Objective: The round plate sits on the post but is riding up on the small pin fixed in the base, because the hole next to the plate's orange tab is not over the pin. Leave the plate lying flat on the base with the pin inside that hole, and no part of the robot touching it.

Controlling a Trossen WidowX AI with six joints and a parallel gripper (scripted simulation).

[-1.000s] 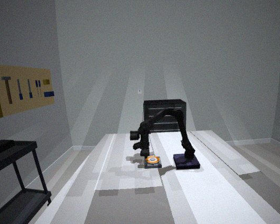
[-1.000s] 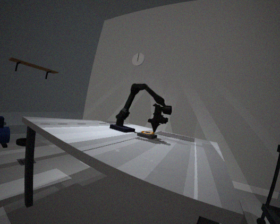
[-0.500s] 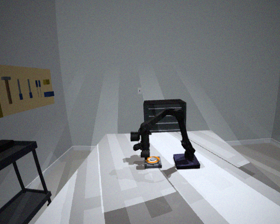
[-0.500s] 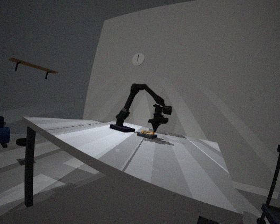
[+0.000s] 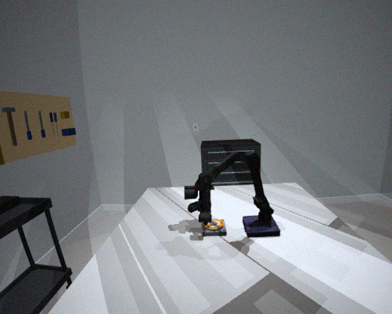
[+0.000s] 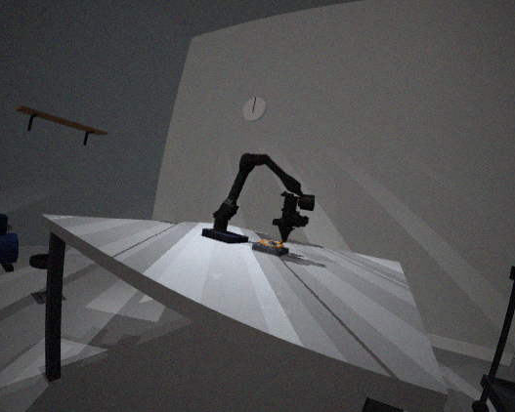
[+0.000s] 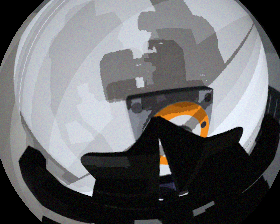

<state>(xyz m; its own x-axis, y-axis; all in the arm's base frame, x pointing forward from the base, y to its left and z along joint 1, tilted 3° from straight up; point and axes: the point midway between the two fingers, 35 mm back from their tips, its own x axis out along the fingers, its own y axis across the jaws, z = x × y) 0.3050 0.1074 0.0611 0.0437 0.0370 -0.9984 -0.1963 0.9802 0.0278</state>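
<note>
The grey square base is 40 mm to the right of my gripper tip, 30 mm behind it and 20 mm below it.
</note>
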